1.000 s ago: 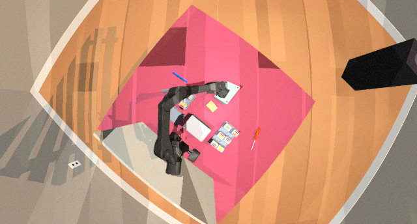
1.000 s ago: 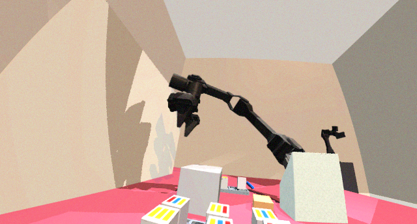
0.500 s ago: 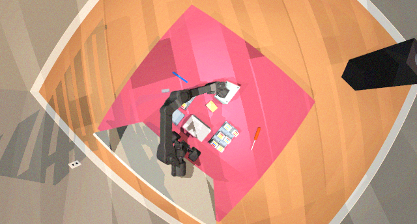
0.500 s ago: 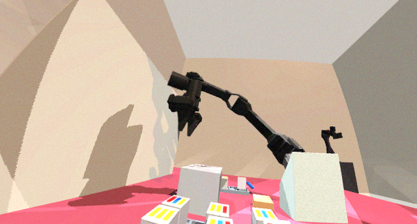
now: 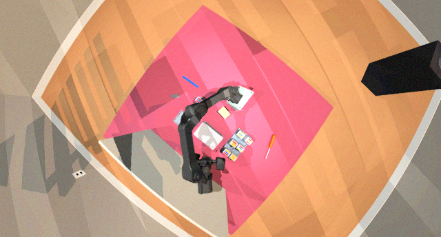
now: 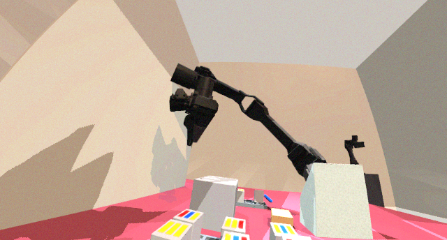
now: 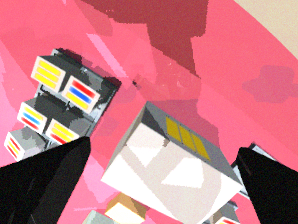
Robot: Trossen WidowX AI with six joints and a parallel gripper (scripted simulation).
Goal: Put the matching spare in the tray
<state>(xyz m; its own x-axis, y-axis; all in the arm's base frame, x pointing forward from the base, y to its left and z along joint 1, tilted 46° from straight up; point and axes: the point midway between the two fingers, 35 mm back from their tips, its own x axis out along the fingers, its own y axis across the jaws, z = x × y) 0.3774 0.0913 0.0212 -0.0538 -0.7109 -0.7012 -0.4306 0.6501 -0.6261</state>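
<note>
My gripper tip is now 150 mm to the right of the grey spare block, 140 mm above it and 50 mm past it. Also, from my gripper tip: red-blue-red spare (160 mm to the left, 140 mm below, 130 mm behind); flat grey tray (250 mm to the right, 180 mm below, 50 mm behind); white mounted unit (130 mm below, 80 mm behind, 50 mm to the right).
</note>
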